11 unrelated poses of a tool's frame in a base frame.
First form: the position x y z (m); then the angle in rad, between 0 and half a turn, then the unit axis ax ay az.
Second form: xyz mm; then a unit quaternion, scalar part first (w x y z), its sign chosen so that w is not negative. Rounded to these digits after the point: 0 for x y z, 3 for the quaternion.
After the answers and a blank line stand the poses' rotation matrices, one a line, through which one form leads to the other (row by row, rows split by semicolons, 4 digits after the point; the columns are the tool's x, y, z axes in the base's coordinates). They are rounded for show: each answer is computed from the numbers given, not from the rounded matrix.
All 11 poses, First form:
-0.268 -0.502 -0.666 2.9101 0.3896 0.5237 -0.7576
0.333 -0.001 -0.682 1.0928 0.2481 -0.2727 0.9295
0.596 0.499 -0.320 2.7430 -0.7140 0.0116 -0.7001
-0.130 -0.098 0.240 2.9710 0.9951 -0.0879 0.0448
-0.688 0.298 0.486 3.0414 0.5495 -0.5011 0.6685
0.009 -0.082 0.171 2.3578 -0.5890 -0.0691 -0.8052
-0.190 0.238 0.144 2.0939 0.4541 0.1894 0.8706
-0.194 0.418 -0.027 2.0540 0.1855 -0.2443 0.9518
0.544 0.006 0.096 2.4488 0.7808 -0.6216 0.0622
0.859 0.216 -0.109 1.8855 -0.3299 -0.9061 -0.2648
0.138 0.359 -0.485 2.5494 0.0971 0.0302 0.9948
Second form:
-268 -502 -666 0.115 0.387 0.520 -0.753
333 -1 -682 0.854 0.129 -0.142 0.483
596 499 -320 0.198 -0.700 0.011 -0.686
-130 -98 240 0.085 0.992 -0.088 0.045
-688 298 486 0.050 0.549 -0.500 0.668
9 -82 171 0.382 -0.544 -0.064 -0.744
-190 238 144 0.500 0.393 0.164 0.754
-194 418 -27 0.517 0.159 -0.209 0.814
544 6 96 0.340 0.734 -0.585 0.059
859 216 -109 0.588 -0.267 -0.733 -0.214
138 359 -485 0.292 0.093 0.029 0.952

-0.6738 0.5764 -0.4623; 0.2288 -0.4321 -0.8723; -0.7026 -0.6935 0.1593
0.4932 -0.8619 -0.1176; 0.7888 0.5002 -0.3572; 0.3667 0.0834 0.9266
0.0580 0.2558 0.9650; -0.2876 -0.9213 0.2615; 0.9560 -0.2927 0.0202
0.9807 -0.1813 0.0736; -0.1661 -0.9701 -0.1768; 0.1034 0.1611 -0.9815
-0.3926 -0.6162 0.6828; -0.4825 -0.4940 -0.7233; 0.7830 -0.6134 -0.1034
-0.1156 0.6380 0.7613; -0.4989 -0.7001 0.5108; 0.8589 -0.3208 0.3992
-0.1904 -0.6252 0.7569; 0.8831 -0.4458 -0.1461; 0.4288 0.6406 0.6370
-0.4142 -0.9092 0.0423; 0.7765 -0.3772 -0.5048; 0.4749 -0.1763 0.8622
0.3094 -0.8986 -0.3111; -0.8192 -0.0857 -0.5671; 0.4830 0.4303 -0.7626
-0.1670 0.6433 -0.7472; 0.1397 0.7656 0.6279; 0.9760 0.0005 -0.2177
-0.8125 -0.5499 0.1936; 0.5607 -0.8280 0.0008; 0.1599 0.1092 0.9811

